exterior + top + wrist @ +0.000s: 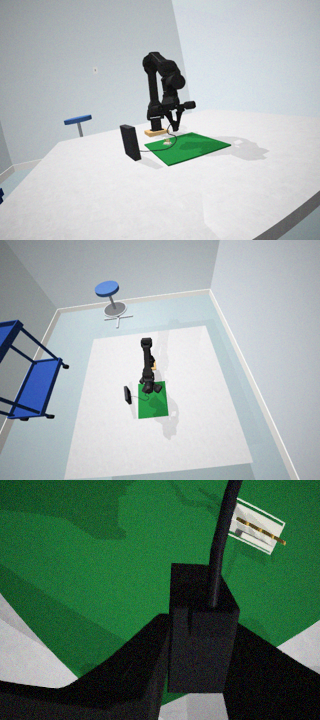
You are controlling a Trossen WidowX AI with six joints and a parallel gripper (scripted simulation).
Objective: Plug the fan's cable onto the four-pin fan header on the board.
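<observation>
My gripper tip is 5 cm to the left of the white four-pin fan header and 6 cm above it. Round my gripper tip: black fan 2 cm ahead, 20 cm to the right; black plug 1 cm above; green board 7 cm ahead, 1 cm to the right, 8 cm below.
</observation>
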